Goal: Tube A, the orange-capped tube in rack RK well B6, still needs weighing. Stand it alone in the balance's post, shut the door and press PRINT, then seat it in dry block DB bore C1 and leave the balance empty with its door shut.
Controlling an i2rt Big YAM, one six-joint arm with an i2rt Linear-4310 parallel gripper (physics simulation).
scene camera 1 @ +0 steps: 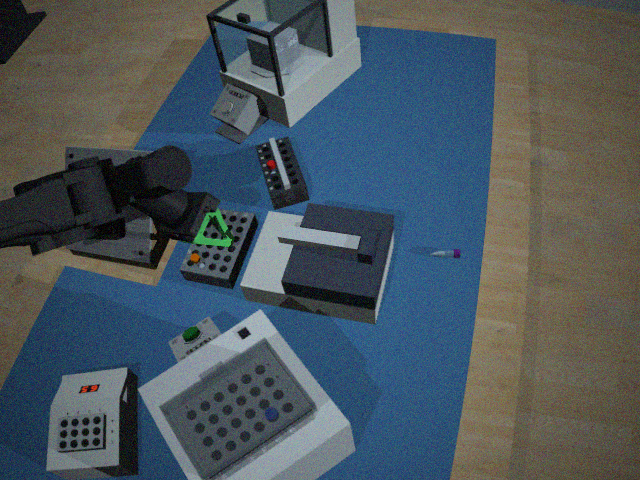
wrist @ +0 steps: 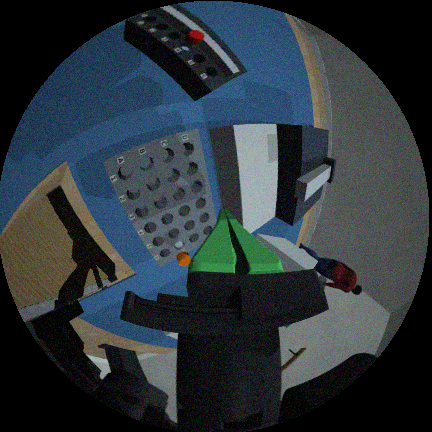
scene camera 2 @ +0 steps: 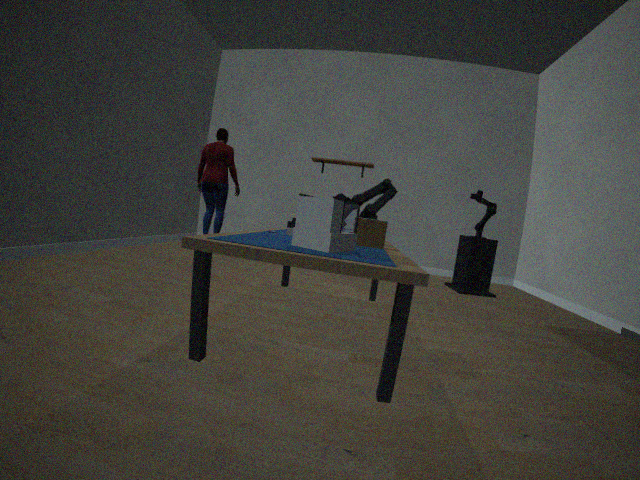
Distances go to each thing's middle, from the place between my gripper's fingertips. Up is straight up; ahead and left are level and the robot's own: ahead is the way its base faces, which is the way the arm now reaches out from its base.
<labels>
The white and dark machine (scene camera 1: 333, 261) lies 13 cm ahead of my hand and 1 cm to the right of it. Round my hand: balance (scene camera 1: 290, 62) 46 cm to the left, 6 cm above.
</labels>
